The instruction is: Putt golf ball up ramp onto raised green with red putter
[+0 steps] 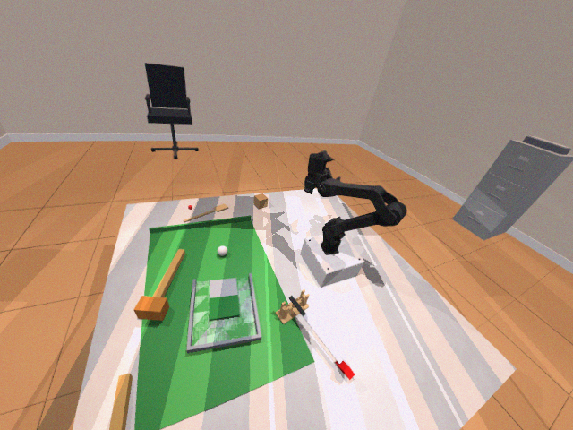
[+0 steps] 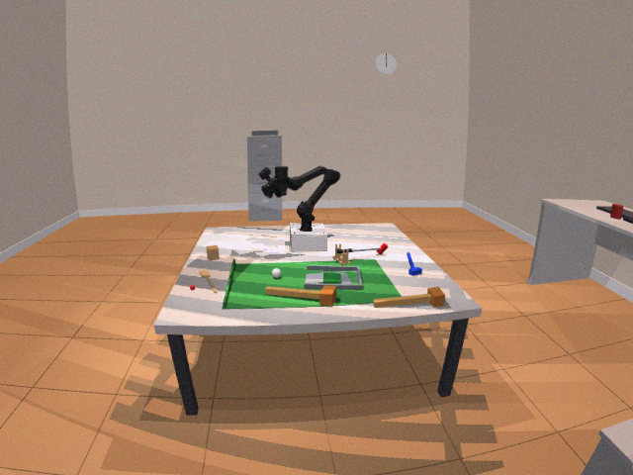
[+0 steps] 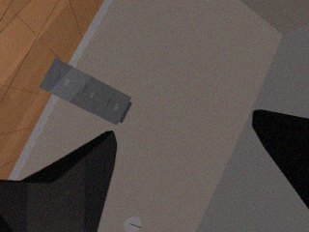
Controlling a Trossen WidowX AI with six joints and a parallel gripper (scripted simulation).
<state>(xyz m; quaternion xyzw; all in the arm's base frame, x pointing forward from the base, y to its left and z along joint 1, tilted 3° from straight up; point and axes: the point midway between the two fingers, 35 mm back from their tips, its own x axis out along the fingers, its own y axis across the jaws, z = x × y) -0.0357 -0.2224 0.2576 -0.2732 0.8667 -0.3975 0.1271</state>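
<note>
The red putter is 54 cm to the left of my gripper tip, 33 cm below it and 21 cm ahead of it. Round my gripper tip: wooden cube: 34 cm below, 28 cm ahead, 25 cm to the right; small wooden rack: 43 cm to the left, 34 cm below, 26 cm ahead; white golf ball: 50 cm ahead, 35 cm below, 13 cm to the left.
</note>
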